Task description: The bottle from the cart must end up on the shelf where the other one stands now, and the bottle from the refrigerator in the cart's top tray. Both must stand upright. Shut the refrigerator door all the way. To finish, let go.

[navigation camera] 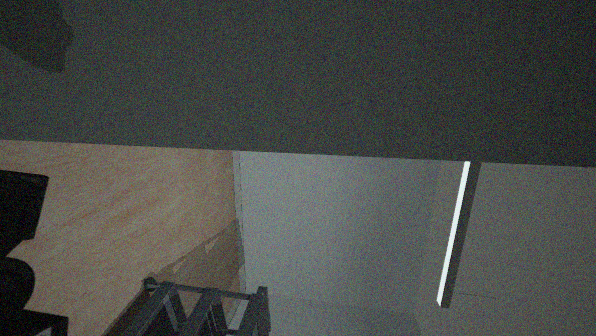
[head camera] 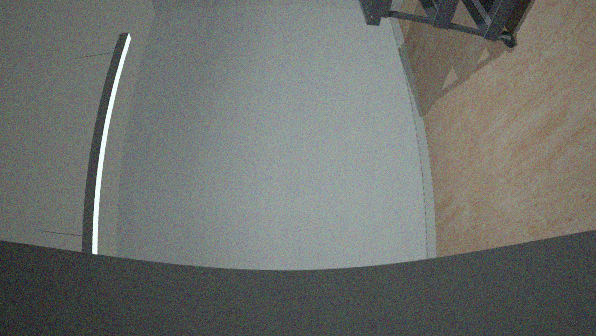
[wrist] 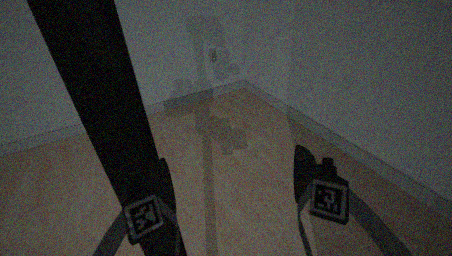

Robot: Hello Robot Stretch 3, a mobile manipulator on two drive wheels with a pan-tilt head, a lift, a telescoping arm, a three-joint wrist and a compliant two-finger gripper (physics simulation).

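Places are measured from the robot's base along level axes (x left, y back, z up), in centimetres.
Pixels of known places: gripper, fingertip midpoint: (wrist: 231, 170).
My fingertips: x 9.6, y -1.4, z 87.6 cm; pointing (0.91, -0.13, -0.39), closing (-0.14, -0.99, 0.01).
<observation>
Behind a point stands the place of what it marks.
My gripper (wrist: 231, 170) @[x 9.6, y -1.4, z 87.6 cm] is open in the wrist view, with its two fingers wide apart and bare floor showing between them. Neither bottle shows in these views, and neither does the shelf. A large plain dark panel (head camera: 300, 302) @[x -55.8, y -15.0, z 126.5 cm] (navigation camera: 325, 75) @[x -52.5, y -26.6, z 123.2 cm] fills the bottom of the head view and the top of the navigation view, close to the cameras. I cannot tell which part of the refrigerator it is, if any, or how the refrigerator door stands. A dark frame with slanted bars (head camera: 442, 15) @[x -147.6, y 78.8, z 51.0 cm] (navigation camera: 200, 312) @[x -139.9, y 82.7, z 50.7 cm] stands beyond the panel; I cannot tell if it is the cart.
A pale wall (head camera: 280, 140) @[x -302.6, y 35.8, z 115.7 cm] (navigation camera: 320, 215) @[x -305.7, y 46.4, z 113.6 cm] runs beyond the panel, with a lit lamp bar (head camera: 106, 145) (navigation camera: 457, 235) beside it. Black robot parts (navigation camera: 20, 205) @[x -17.9, y -2.4, z 103.5 cm] show at the navigation view's left edge. In the wrist view a wide black bar (wrist: 100, 95) crosses the left, and two walls meet ahead.
</observation>
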